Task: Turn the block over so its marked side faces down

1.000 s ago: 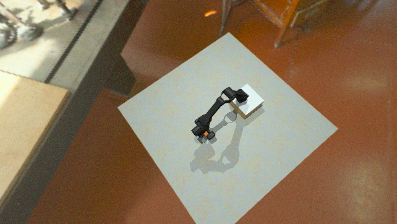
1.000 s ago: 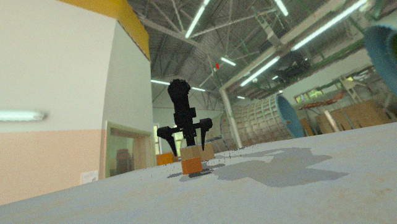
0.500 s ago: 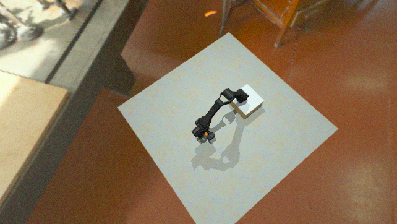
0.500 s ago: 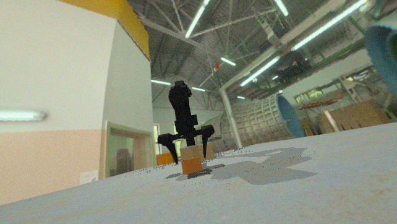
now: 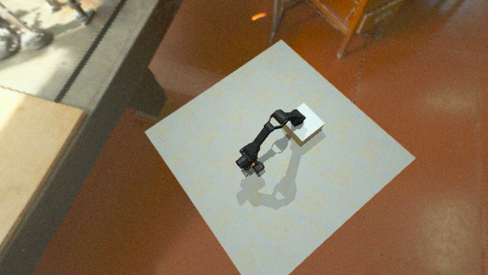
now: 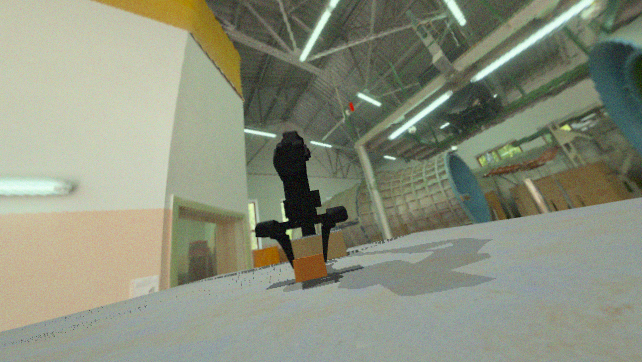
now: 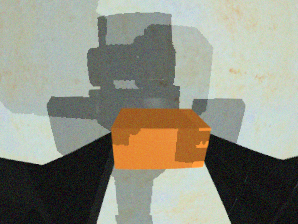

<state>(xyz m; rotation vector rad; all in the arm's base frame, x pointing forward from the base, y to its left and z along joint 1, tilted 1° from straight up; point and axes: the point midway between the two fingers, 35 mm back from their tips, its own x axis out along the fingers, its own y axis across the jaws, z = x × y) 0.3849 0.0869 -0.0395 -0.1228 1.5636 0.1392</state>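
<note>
The orange block lies 10 mm behind my gripper tip.
</note>
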